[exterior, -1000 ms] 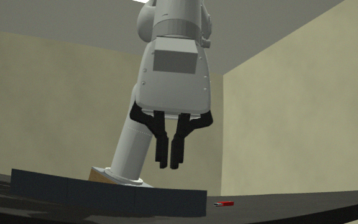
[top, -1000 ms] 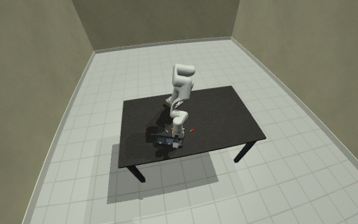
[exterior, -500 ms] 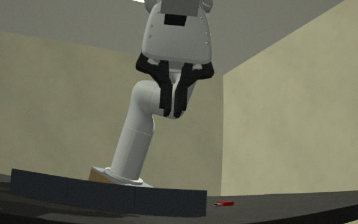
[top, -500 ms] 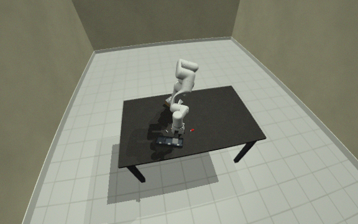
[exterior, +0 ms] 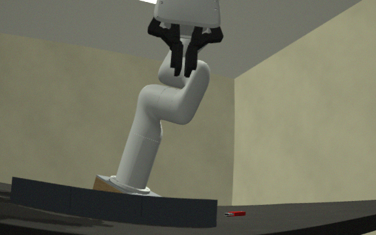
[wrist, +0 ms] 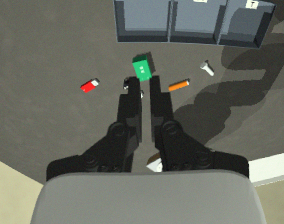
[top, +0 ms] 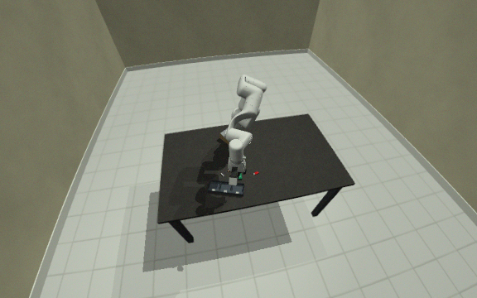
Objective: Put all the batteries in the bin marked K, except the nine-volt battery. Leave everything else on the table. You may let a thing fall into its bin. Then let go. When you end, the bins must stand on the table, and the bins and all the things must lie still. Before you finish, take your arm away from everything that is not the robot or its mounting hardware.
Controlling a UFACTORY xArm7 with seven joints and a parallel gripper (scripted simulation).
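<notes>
Now: hand 17 cm past the orange cylindrical battery, 1 cm to the left of it and 21 cm above it. Round my hand: green nine-volt battery (11 cm behind, 5 cm to the left, 21 cm below); black die (13 cm behind, 9 cm to the left, 21 cm below); dark blue bin (3 cm behind, 7 cm to the right, 20 cm below).
</notes>
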